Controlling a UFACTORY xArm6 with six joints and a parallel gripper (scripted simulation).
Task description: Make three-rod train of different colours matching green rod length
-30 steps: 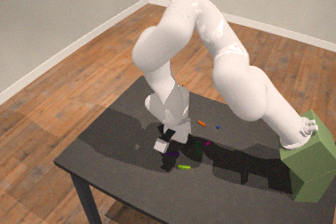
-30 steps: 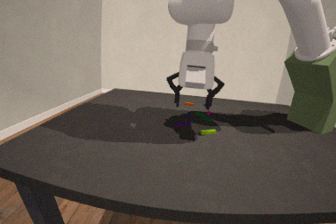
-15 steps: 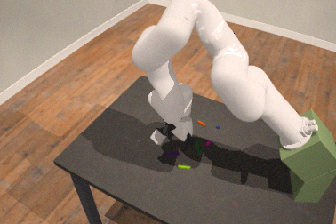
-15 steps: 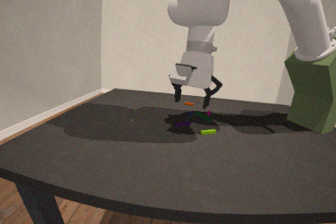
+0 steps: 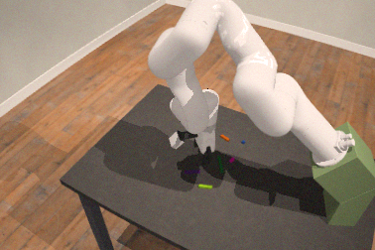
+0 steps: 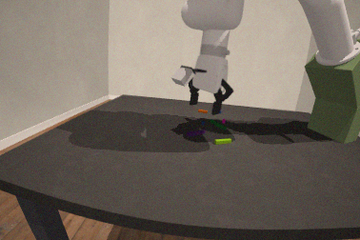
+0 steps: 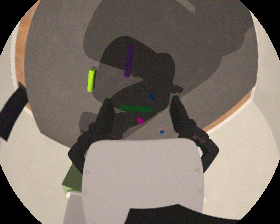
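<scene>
Now: the green rod 80 mm below my hand, 60 mm to the right of it and 50 mm behind it. Also, from my hand: purple rod: 80 mm below, 40 mm to the left, 10 mm ahead; then lime rod: 80 mm below, 70 mm to the left, 70 mm behind; then magenta rod: 100 mm to the right, 80 mm below, 80 mm behind.
</scene>
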